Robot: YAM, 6 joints.
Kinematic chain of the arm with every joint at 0, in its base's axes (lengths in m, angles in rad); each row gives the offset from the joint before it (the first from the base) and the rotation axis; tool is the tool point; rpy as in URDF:
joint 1: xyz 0 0 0.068 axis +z
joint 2: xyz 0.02 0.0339 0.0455 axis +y
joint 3: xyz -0.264 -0.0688 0 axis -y
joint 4: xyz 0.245 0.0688 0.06 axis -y
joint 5: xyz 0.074 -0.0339 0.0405 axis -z
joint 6: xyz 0.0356 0 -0.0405 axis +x
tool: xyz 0 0 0 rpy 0 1.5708 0
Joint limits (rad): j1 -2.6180..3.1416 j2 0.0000..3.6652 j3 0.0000..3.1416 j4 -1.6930..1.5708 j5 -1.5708..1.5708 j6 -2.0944..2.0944
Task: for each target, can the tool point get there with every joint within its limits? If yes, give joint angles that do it. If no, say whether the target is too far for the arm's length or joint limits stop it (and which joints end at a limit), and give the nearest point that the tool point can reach.
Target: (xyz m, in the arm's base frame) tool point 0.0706 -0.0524 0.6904
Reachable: yes | joints -0.7702 1.3000 2.0805 0.7358 -0.3307 0.0328
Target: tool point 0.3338 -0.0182 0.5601
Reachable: yes | joints -0.1230 1.6265 1.8523 0.5330 -0.6999 -0.0006
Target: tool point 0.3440 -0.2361 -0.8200
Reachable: no: too far | nearest point 0.2664 -0.1828 -0.3726 | short by 0.457 m
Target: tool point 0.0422 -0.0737 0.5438
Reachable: yes | joints 2.1841 0.6888 2.0551 -1.2705 -0.2233 -1.1305
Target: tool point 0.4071 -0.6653 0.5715
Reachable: no: too far | nearest point 0.2902 -0.4743 0.4365 | short by 0.261 m
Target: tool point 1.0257 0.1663 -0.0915
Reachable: no: too far | nearest point 0.6254 0.1014 -0.0099 | short by 0.414 m
